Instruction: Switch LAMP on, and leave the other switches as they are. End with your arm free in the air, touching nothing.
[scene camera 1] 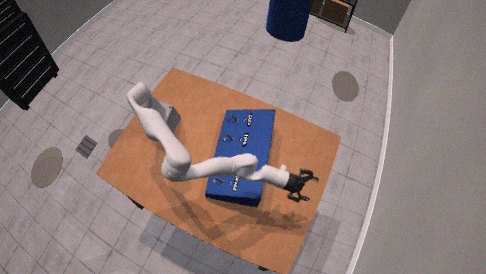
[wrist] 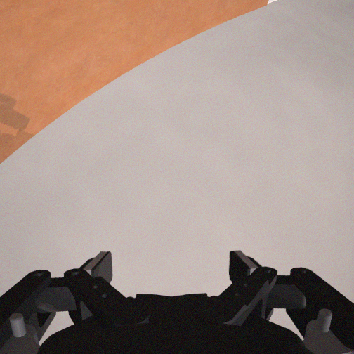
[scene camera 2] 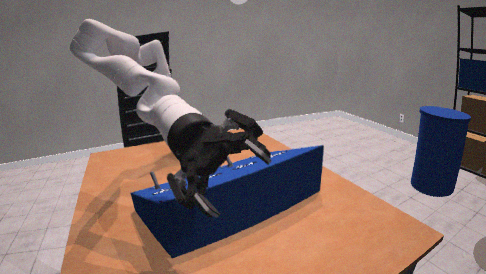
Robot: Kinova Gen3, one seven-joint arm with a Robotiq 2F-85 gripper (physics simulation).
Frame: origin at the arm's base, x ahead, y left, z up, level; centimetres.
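Seen in the pictures: gripper, fingertip midpoint: [scene camera 1: 314, 190] [scene camera 2: 240, 188].
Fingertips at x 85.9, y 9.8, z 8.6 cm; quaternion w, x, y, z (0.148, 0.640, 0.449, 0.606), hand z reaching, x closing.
Observation:
A point is followed by its place in that frame.
A blue switch box [scene camera 1: 262, 132] @(y 26.5, x 48.3, z -4.1 cm) [scene camera 2: 270, 197] @(y 22.8, x 55.5, z -11.0 cm) with a sloped top stands on the table. Dark levers [scene camera 1: 232, 119] @(y 26.0, x 30.6, z -6.5 cm) [scene camera 2: 154, 180] @(y -6.0, x 46.9, z -6.9 cm) stand on its top beside white labels. The labels are too small and blurred for me to tell which is LAMP, and how each lever is set is unclear. My arm crosses over the box in scene camera 1 and hides part of the switch row. My gripper [scene camera 1: 310, 189] @(y 9.8, x 85.9, z 8.6 cm) [scene camera 2: 239, 185] @(y 9.8, x 85.9, z 8.6 cm) [wrist: 170, 264] is open and empty, in the air beyond the box's far long side from the arm's base. The box does not show in the wrist view.
The orange table [scene camera 1: 195, 92] @(y 32.4, x -3.5, z -17.5 cm) [scene camera 2: 365, 225] @(y 44.9, x 69.9, z -17.5 cm) [wrist: 90, 40] carries the box and the arm's base [scene camera 1: 171, 117] @(y 4.5, x 5.4, z -4.1 cm). A blue barrel [scene camera 1: 287, 20] [scene camera 2: 439, 152] and a shelf rack [scene camera 2: 457, 57] stand on the floor away from the table. A black cabinet [scene camera 1: 25, 65] stands on the arm base's side.

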